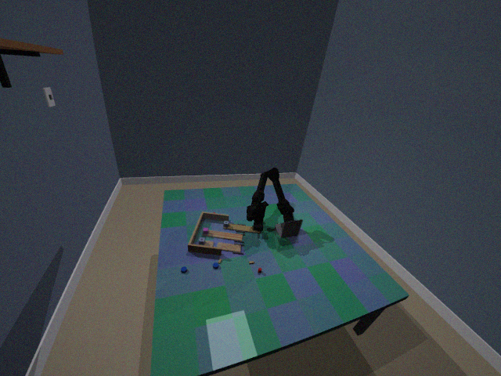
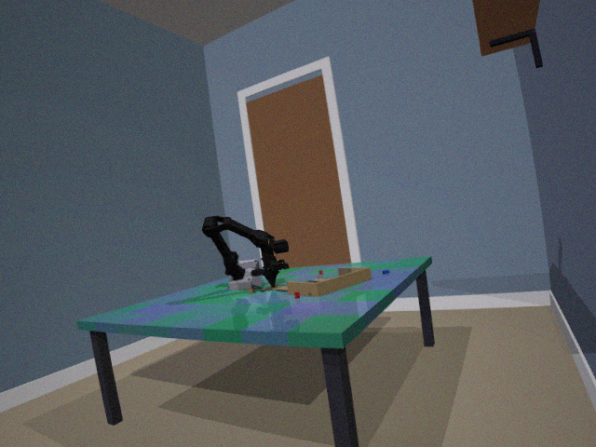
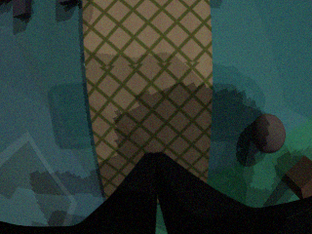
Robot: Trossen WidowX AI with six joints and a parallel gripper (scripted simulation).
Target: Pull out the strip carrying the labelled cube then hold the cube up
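Right now the cross-hatched tan strip is 9 cm ahead of my gripper tip and 5 cm to the right of it. Round my gripper tip: brown block 8 cm to the right, 8 cm behind.
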